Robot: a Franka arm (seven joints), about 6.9 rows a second.
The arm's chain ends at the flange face. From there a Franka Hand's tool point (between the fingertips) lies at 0.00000 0.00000 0.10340 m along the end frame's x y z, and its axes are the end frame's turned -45 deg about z.
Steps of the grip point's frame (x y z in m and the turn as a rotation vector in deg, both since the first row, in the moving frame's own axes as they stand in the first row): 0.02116, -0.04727, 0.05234, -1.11, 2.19, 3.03; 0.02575, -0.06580, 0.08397, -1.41, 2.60, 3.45; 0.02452, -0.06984, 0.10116, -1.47, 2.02, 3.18; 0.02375, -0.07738, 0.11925, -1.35, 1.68, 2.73; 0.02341, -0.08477, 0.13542, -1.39, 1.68, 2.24; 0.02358, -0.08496, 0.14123, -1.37, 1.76, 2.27; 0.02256, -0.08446, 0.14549, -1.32, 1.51, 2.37; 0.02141, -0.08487, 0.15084, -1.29, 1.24, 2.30
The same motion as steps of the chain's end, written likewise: -0.02271, -0.04712, 0.05243, 0.76, 2.33, 3.03; -0.03348, -0.06337, 0.08411, 0.84, 2.84, 3.45; -0.03652, -0.06614, 0.10126, 0.39, 2.47, 3.18; -0.04180, -0.07118, 0.11932, 0.23, 2.14, 2.73; -0.04731, -0.07620, 0.13549, 0.21, 2.17, 2.24; -0.04740, -0.07633, 0.14131, 0.28, 2.21, 2.27; -0.04738, -0.07551, 0.14555, 0.13, 2.00, 2.37; -0.04810, -0.07528, 0.15089, -0.04, 1.79, 2.30
